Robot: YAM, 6 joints.
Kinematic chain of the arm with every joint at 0, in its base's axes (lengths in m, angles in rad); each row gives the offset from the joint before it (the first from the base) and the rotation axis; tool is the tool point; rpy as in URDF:
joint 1: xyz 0 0 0.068 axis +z
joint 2: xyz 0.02 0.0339 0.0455 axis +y
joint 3: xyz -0.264 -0.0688 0 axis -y
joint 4: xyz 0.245 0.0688 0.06 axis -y
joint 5: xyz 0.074 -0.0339 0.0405 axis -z
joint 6: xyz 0.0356 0 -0.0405 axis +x
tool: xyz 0 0 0 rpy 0 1.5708 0
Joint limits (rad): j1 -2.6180..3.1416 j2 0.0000..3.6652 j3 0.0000..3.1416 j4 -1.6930..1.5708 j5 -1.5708..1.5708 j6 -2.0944..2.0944
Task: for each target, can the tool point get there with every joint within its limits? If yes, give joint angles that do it. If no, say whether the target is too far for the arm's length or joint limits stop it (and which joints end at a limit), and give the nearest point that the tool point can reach.
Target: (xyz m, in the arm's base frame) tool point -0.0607 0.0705 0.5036
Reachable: yes | joints 2.4529 0.8150 1.5232 -0.7737 0.4612 -1.4579
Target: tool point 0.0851 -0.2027 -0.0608
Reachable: yes | joints -1.2025 2.4267 0.4366 0.8475 -0.1808 -0.6128
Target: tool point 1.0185 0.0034 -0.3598
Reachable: no: too far | nearest point 0.5855 0.0020 -0.1546 | short by 0.479 m
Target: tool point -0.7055 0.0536 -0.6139
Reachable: no: too far | nearest point -0.4682 0.0356 -0.3051 | short by 0.390 m
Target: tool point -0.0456 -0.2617 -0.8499
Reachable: no: too far | nearest point -0.0440 -0.2522 -0.3803 | short by 0.470 m
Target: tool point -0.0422 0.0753 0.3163
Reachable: yes | joints 2.1941 0.6560 0.9659 -1.2934 0.2758 0.8891
